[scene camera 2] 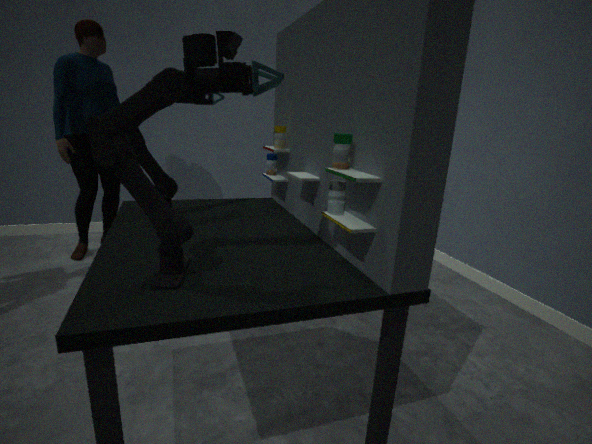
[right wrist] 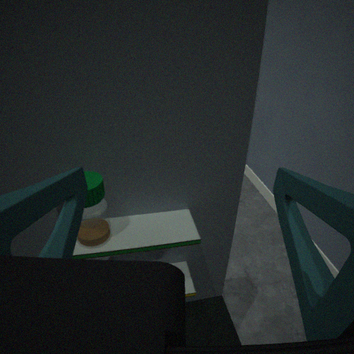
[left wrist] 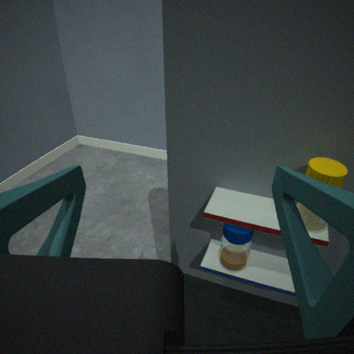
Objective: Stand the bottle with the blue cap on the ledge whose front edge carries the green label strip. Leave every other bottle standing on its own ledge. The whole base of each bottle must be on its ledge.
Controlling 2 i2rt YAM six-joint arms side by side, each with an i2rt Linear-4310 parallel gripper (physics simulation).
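Places are measured from the left arm's base along level axes (x ahead, y left, z up), in centimetres.
Where they show: left gripper, fingertip midpoint: (scene camera 2: 218,97); right gripper, fingertip midpoint: (scene camera 2: 282,79); right arm's base, link origin: (scene camera 2: 172,273).
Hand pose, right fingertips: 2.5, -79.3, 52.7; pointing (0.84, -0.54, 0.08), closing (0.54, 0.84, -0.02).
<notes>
Things, the pixels of their centre, and the offset from my right fingertips, as dx, dy, dz. "*": a spot on its surface instead. Level surfaces: height alone.
- bottle with the blue cap, body centre: (scene camera 2: 271,164) +50.7, +73.1, -31.9
- ledge with the blue strip, body centre: (scene camera 2: 274,177) +49.9, +68.9, -37.8
- ledge with the red strip, surface spot: (scene camera 2: 281,149) * +46.4, +59.8, -23.1
- ledge with the green strip, body centre: (scene camera 2: 351,174) +21.9, -6.0, -23.8
- green-capped bottle, body centre: (scene camera 2: 342,151) +23.8, +0.4, -17.9
- yellow-capped bottle, body centre: (scene camera 2: 279,137) +47.2, +62.5, -17.9
- white bottle, body centre: (scene camera 2: 336,196) +23.7, +0.9, -31.9
- yellow-strip ledge, body centre: (scene camera 2: 347,221) +21.9, -6.0, -37.8
- bare ledge, body centre: (scene camera 2: 302,176) +35.9, +31.5, -30.8
- dark table, surface height: dz -52.7
The bottle with the blue cap (scene camera 2: 271,164) (left wrist: 236,248) stands upright on the ledge with the blue strip (scene camera 2: 274,177) (left wrist: 270,270), below the ledge with the red strip (scene camera 2: 281,149) (left wrist: 245,208). The ledge with the green strip (scene camera 2: 362,175) (right wrist: 150,231) holds the green-capped bottle (scene camera 2: 342,151) (right wrist: 93,190) at its left part; its right part is bare. My left gripper (left wrist: 178,176), open and empty, is above and out from the red and blue ledges; it is partly hidden behind the right arm in the scene view. My right gripper (scene camera 2: 283,76) (right wrist: 179,177) is open and empty, higher than the green-strip ledge and out from the wall.
A yellow-capped bottle (scene camera 2: 280,137) (left wrist: 326,172) stands on the red-strip ledge. A white bottle (scene camera 2: 336,201) stands on the yellow-strip ledge (scene camera 2: 357,223) (right wrist: 188,280) below the green one. A bare ledge (scene camera 2: 304,176) is between the groups. The upright wall panel (scene camera 2: 350,80) carries the ledges above the dark table (scene camera 2: 240,280).
</notes>
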